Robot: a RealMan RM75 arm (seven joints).
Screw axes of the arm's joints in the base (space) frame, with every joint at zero. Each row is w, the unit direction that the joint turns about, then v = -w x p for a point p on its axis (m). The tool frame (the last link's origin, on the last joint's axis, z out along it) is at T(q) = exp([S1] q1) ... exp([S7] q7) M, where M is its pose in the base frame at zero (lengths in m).
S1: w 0 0 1 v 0.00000 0.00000 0.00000
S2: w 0 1 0 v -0.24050 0.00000 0.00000
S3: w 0 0 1 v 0.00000 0.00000 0.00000
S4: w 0 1 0 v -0.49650 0.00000 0.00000
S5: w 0 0 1 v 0.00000 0.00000 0.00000
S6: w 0 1 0 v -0.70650 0.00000 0.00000
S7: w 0 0 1 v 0.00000 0.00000 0.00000
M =
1 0 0 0.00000
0 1 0 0.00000
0 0 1 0.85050
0 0 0 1
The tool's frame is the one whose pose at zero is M.
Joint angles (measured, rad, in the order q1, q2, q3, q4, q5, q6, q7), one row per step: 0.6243 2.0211 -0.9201 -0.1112 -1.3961 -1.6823 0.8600; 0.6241 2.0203 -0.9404 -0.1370 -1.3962 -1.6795 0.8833; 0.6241 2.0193 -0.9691 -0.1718 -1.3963 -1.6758 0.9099; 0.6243 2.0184 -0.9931 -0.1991 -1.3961 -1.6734 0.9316; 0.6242 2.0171 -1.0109 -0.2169 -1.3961 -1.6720 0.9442; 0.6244 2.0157 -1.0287 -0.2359 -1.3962 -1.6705 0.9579; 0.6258 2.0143 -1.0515 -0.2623 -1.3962 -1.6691 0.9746; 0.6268 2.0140 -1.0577 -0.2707 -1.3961 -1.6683 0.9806
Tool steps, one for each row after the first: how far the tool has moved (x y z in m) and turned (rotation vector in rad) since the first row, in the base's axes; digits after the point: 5 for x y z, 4 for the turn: -0.00158 0.00158 0.00103 -0.0151 -0.0128 0.0122; -0.00409 0.00354 0.00215 -0.0327 -0.0321 0.0321; -0.00636 0.00487 0.00285 -0.0482 -0.0472 0.0484; -0.00772 0.00550 0.00325 -0.0585 -0.0592 0.0608; -0.00935 0.00631 0.00377 -0.0688 -0.0713 0.0737; -0.01230 0.00763 0.00448 -0.0805 -0.0868 0.0937; -0.01346 0.00828 0.00475 -0.0838 -0.0910 0.0995
